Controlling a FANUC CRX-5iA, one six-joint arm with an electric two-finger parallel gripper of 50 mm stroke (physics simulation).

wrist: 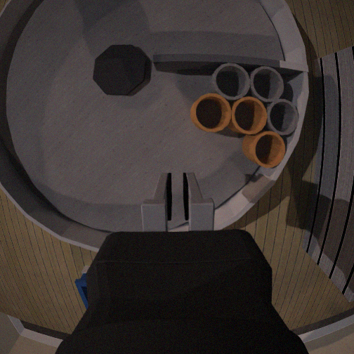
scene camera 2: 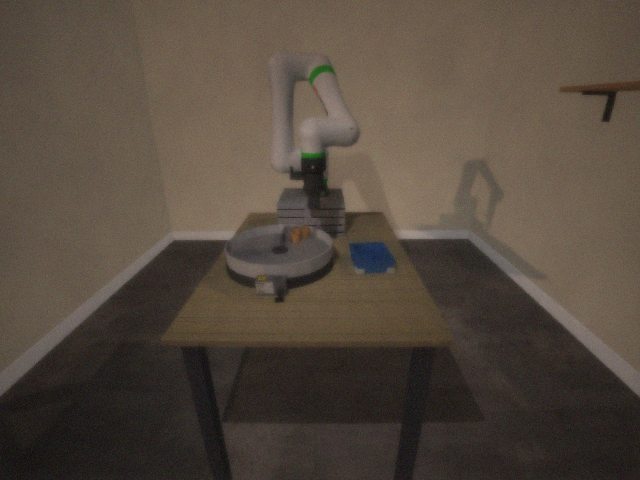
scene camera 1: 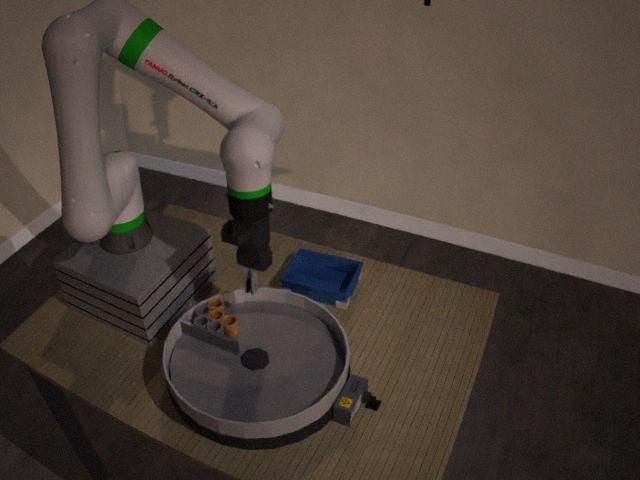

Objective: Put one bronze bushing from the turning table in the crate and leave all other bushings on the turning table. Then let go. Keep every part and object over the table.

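Seen in the pictures: gripper, between the fingertips: (scene camera 2: 308, 222) (scene camera 1: 251, 290); arm's base, origin of its link: (scene camera 1: 126, 238).
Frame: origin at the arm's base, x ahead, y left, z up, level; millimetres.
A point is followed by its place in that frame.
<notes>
Three bronze bushings stand upright on the turning table (scene camera 1: 242, 427) {x 491, y -415, z -82 mm} (scene camera 2: 248, 264) {x 623, y -321, z -76 mm} (wrist: 296, 35). One bushing (scene camera 1: 231, 328) {x 368, y -153, z -83 mm} (scene camera 2: 295, 236) {x 376, y -140, z -82 mm} (wrist: 194, 113) is nearest the hub, a second bushing (wrist: 249, 100) is in the middle, and a third bushing (wrist: 250, 150) is by the rim. Grey bushings (scene camera 1: 200, 321) {x 283, y -147, z -90 mm} (wrist: 231, 65) stand beside them. The blue crate (scene camera 1: 316, 274) {x 484, y 182, z -159 mm} (scene camera 2: 372, 257) {x 472, y 169, z -159 mm} (wrist: 82, 290) lies on the table behind the turning table in scene camera 1; its inside shows no bushing. My gripper (scene camera 1: 251, 290) {x 401, y -88, z -12 mm} (scene camera 2: 314, 206) (wrist: 177, 186) is above the rim, apart from the bushings, its fingers drawn together with a narrow empty gap.
A low divider (scene camera 1: 210, 338) {x 329, y -194, z -89 mm} (wrist: 215, 58) borders the bushings. A dark hub (scene camera 1: 254, 358) {x 444, y -211, z -103 mm} (wrist: 121, 69) sits at the turning table's centre. A grey box (scene camera 1: 351, 400) {x 681, y -269, z -106 mm} (scene camera 2: 268, 285) {x 695, y -257, z -124 mm} is attached at its rim. The layered robot pedestal (scene camera 1: 136, 281) {x 122, y -152, z 0 mm} (wrist: 331, 125) stands beside it.
</notes>
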